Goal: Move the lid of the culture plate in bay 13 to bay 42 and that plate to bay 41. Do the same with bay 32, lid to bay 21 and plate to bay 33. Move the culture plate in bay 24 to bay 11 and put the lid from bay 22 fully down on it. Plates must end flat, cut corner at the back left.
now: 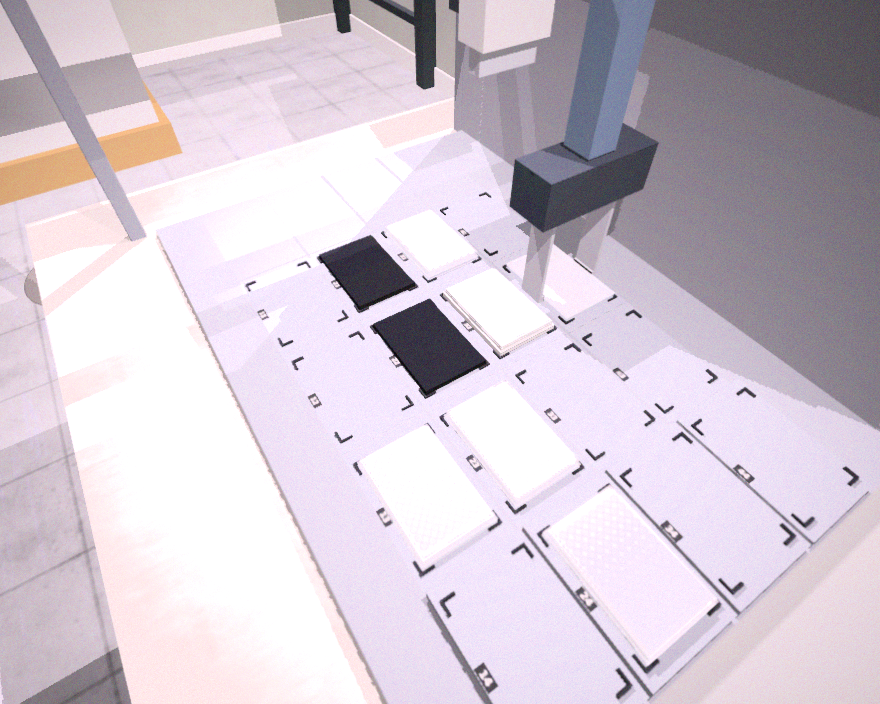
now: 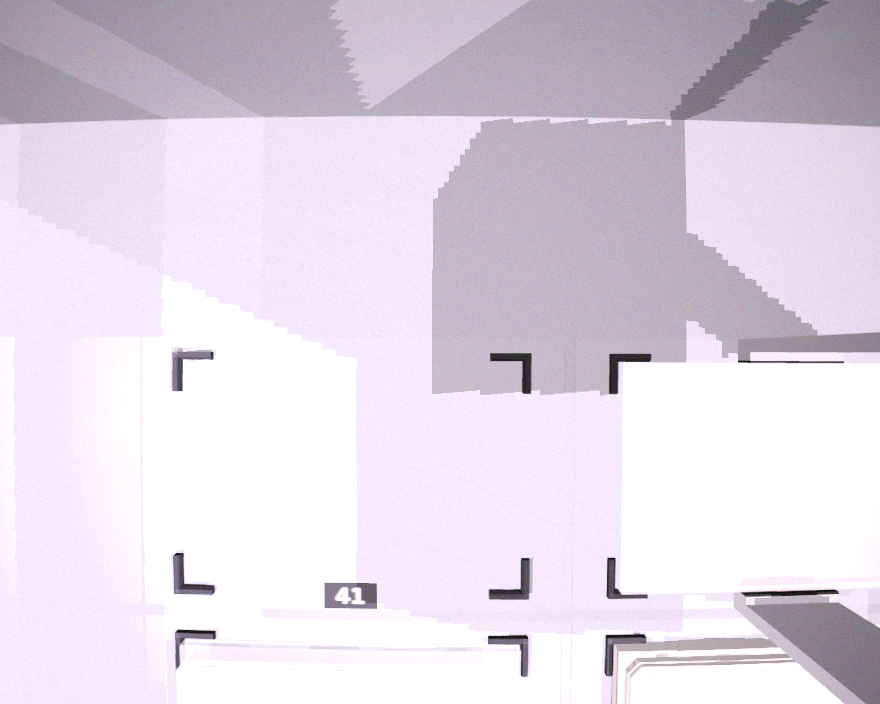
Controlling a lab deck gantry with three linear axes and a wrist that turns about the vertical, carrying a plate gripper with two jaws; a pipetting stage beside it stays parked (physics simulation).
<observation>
gripper: image 1; image 2
white lid: image 1; image 2
same spot on gripper: (image 2: 827,639) = (image 1: 531,271)
same spot on white lid: (image 2: 732,477) = (image 1: 548,268)
</observation>
